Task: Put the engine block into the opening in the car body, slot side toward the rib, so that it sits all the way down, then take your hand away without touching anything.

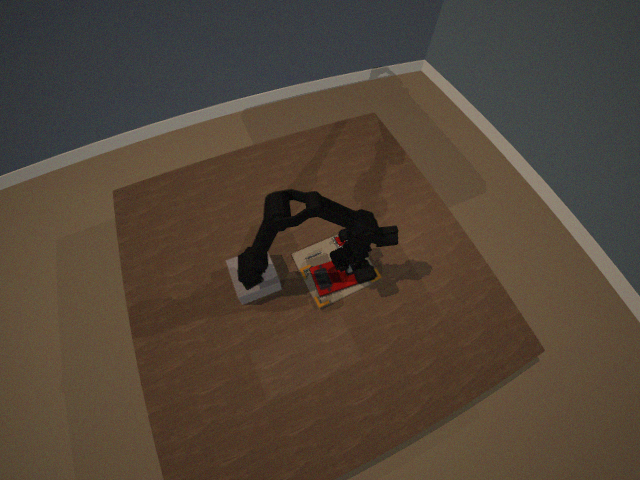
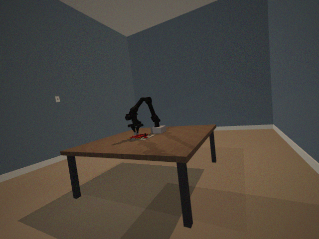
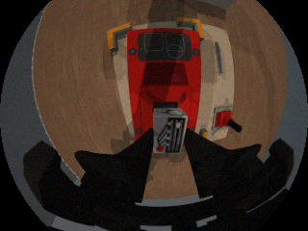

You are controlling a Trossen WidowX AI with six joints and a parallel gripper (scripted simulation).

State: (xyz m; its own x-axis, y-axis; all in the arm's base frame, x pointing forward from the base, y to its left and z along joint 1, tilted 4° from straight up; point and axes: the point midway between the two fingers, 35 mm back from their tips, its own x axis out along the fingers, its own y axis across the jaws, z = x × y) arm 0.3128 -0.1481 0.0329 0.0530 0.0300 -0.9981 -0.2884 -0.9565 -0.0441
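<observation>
The grey engine block is 10 mm below my gripper tip.
</observation>
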